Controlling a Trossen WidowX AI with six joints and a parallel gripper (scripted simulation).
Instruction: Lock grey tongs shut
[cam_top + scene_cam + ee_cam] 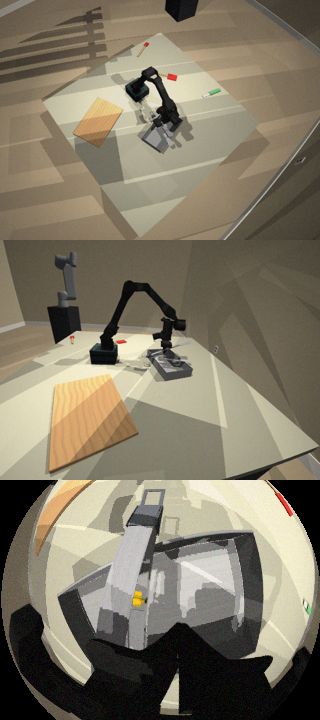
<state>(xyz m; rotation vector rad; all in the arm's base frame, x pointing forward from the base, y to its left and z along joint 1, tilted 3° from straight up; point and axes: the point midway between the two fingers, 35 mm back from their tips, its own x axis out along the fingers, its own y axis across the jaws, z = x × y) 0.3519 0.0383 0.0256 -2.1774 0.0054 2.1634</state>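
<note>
My gripper tip is 5 cm above the grey roasting tin, 4 cm to the left of it and 2 cm short of it. Also, from my gripper tip: red spatula: 40 cm behind, 27 cm to the left, 7 cm below; then wooden board: 41 cm to the right, 31 cm behind, 6 cm below.
</note>
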